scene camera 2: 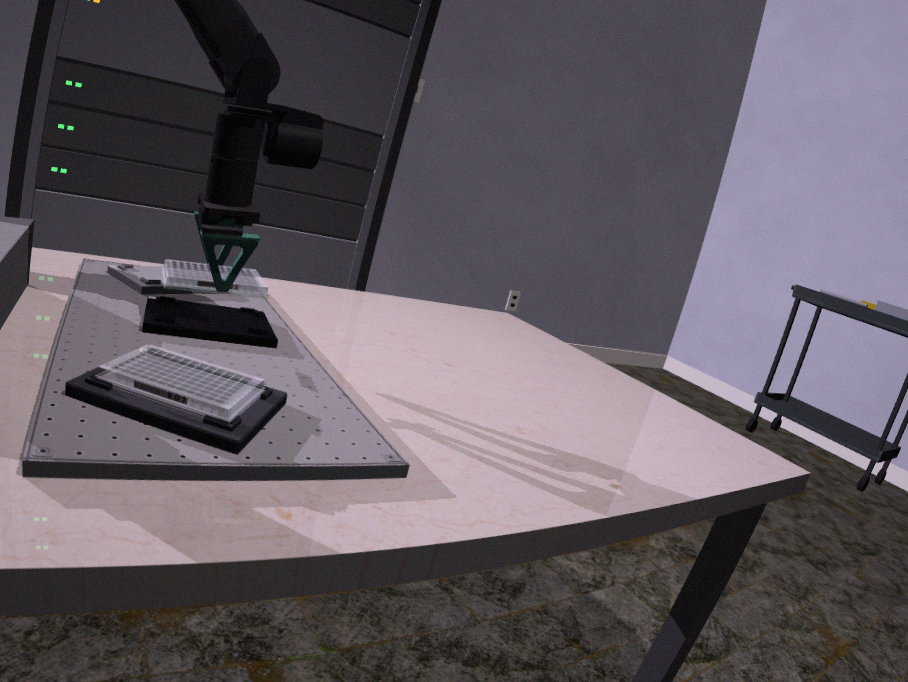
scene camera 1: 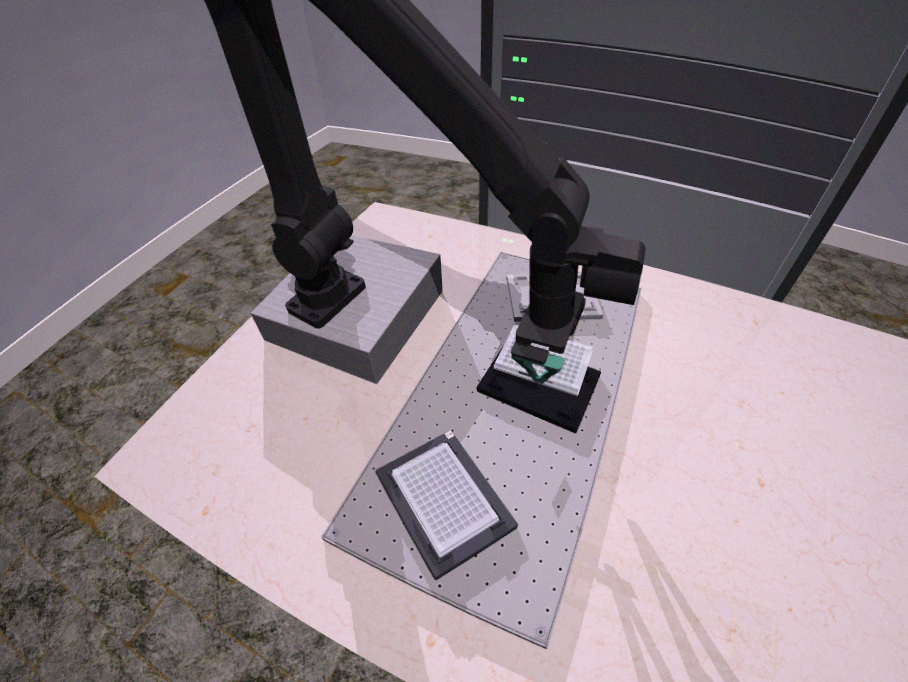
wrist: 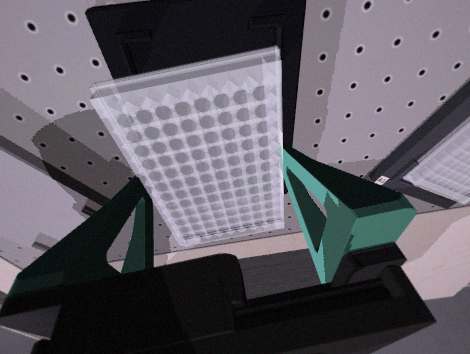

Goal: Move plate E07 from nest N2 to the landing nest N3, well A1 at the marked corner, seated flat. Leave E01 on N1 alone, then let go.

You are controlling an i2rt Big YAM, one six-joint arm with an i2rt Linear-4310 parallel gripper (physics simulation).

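Observation:
My gripper (scene camera 1: 544, 361) (scene camera 2: 218, 278) (wrist: 212, 165), with green fingers, is shut on the long sides of the clear plate E07 (scene camera 1: 576, 361) (scene camera 2: 176, 274) (wrist: 200, 150). It holds the plate raised, over the rear part of the black nest N2 (scene camera 1: 539, 408) (scene camera 2: 209, 328) (wrist: 200, 22) in scene camera 1. The far fingertip is hidden in both scene views. The grey landing nest N3 (scene camera 1: 596, 312) (scene camera 2: 133, 278) stands behind, partly hidden by the arm and the plate. Plate E01 (scene camera 1: 444, 499) (scene camera 2: 183, 378) (wrist: 452, 165) sits on the dark nest N1 (scene camera 1: 440, 566) (scene camera 2: 242, 434). The plate labels are hard to read.
The nests stand on a perforated board (scene camera 1: 543, 587) (scene camera 2: 352, 442) on a pale table (scene camera 1: 734, 440) (scene camera 2: 513, 418). The arm's grey base block (scene camera 1: 403, 293) is left of the board. A dark rack cabinet (scene camera 1: 682, 198) rises behind the table. A cart (scene camera 2: 829, 425) stands far right.

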